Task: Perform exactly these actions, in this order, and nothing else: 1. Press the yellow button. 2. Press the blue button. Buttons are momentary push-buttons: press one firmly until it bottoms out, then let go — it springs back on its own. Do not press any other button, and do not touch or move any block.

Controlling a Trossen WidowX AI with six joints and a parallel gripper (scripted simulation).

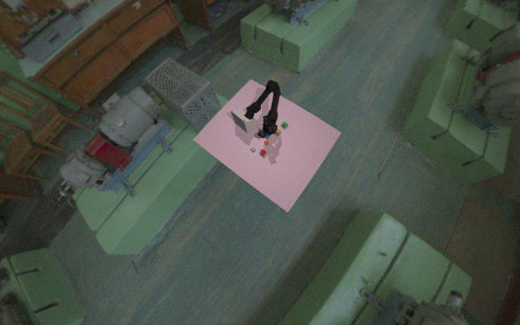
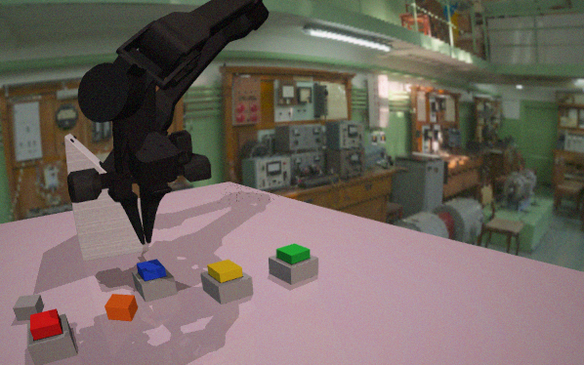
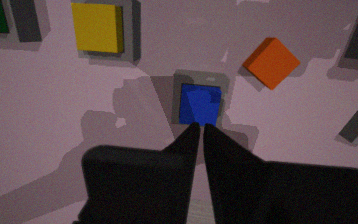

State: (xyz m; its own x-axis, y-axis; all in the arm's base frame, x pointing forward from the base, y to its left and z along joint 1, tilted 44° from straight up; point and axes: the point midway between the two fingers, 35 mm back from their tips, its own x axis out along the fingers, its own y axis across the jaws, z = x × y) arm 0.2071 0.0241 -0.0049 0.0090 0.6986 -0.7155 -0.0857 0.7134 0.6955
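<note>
The blue button is 4 cm below my gripper tip. The rest, counted from my gripper tip: orange block (5 cm ahead, 6 cm to the right, 6 cm below); then yellow button (5 cm ahead, 9 cm to the left, 4 cm below); then red button (9 cm ahead, 15 cm to the right, 4 cm below).
</note>
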